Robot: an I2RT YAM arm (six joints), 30 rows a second.
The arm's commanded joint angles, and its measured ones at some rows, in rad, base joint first. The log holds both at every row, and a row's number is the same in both.
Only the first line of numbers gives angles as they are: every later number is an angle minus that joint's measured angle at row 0.
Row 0, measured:
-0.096, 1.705, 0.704, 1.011, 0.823, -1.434
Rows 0 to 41, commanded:
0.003, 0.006, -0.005, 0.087, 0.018, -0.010
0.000, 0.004, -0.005, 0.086, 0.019, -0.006
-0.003, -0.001, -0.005, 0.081, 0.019, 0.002
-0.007, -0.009, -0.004, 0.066, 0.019, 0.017
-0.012, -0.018, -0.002, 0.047, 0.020, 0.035
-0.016, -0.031, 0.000, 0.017, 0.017, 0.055
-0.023, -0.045, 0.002, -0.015, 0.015, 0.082
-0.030, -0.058, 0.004, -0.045, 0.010, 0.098
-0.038, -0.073, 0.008, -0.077, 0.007, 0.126
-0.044, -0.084, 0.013, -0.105, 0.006, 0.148
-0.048, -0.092, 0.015, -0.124, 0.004, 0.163
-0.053, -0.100, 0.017, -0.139, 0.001, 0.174
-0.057, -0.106, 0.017, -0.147, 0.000, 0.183
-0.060, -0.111, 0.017, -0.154, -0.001, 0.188
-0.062, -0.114, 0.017, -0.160, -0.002, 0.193
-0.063, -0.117, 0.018, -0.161, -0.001, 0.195
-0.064, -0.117, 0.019, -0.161, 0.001, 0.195
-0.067, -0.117, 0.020, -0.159, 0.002, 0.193
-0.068, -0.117, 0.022, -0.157, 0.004, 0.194
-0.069, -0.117, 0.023, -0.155, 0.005, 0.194
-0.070, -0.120, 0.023, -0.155, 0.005, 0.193
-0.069, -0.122, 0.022, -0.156, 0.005, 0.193
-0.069, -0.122, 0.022, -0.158, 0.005, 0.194
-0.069, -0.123, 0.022, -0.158, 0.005, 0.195
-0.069, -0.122, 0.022, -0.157, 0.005, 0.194
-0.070, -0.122, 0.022, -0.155, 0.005, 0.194
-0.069, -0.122, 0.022, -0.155, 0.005, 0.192
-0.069, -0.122, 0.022, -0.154, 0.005, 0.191
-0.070, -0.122, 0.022, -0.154, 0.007, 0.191
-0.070, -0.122, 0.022, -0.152, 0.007, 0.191
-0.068, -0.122, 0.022, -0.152, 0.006, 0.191
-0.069, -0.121, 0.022, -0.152, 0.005, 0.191
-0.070, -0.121, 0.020, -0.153, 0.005, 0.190
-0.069, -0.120, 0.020, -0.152, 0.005, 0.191
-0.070, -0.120, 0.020, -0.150, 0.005, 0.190
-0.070, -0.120, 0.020, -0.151, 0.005, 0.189
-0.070, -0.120, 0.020, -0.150, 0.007, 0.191
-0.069, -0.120, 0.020, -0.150, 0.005, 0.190
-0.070, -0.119, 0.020, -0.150, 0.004, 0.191
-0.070, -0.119, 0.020, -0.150, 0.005, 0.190
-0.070, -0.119, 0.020, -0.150, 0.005, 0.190
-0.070, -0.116, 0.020, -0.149, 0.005, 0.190
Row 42, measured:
-0.064, -0.095, 0.001, -0.172, 0.000, 0.178
